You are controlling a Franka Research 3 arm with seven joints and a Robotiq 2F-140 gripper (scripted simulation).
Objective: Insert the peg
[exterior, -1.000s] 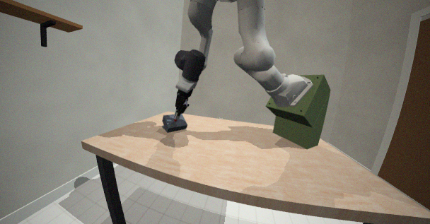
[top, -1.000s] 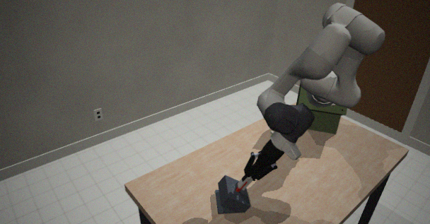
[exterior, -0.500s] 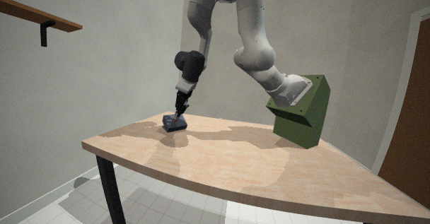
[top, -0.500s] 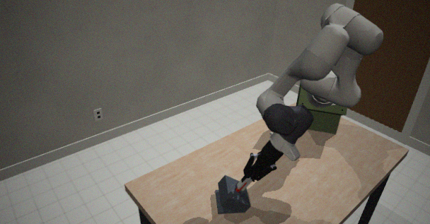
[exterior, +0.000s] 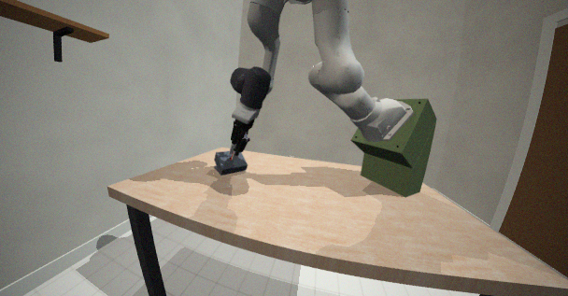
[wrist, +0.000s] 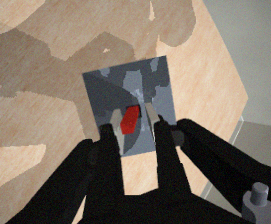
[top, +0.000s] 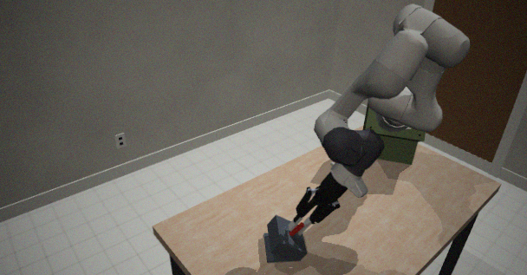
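Now: the peg 10 mm ahead of my hand, 10 mm to the right of it and 30 mm below it.
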